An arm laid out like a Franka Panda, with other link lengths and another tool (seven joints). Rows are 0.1 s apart.
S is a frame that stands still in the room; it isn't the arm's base.
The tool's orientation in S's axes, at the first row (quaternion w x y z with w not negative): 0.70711, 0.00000, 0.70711, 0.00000
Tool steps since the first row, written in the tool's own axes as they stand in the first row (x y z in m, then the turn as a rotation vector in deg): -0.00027, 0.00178, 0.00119, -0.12, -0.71, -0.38; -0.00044, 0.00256, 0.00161, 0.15, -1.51, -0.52; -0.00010, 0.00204, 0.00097, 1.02, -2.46, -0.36; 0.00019, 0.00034, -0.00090, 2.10, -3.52, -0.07
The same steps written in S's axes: 0.00119, 0.00178, 0.00027, -0.38, -0.71, 0.12; 0.00161, 0.00256, 0.00044, -0.52, -1.51, -0.15; 0.00097, 0.00204, 0.00010, -0.36, -2.46, -1.02; -0.00090, 0.00034, -0.00019, -0.07, -3.52, -2.10
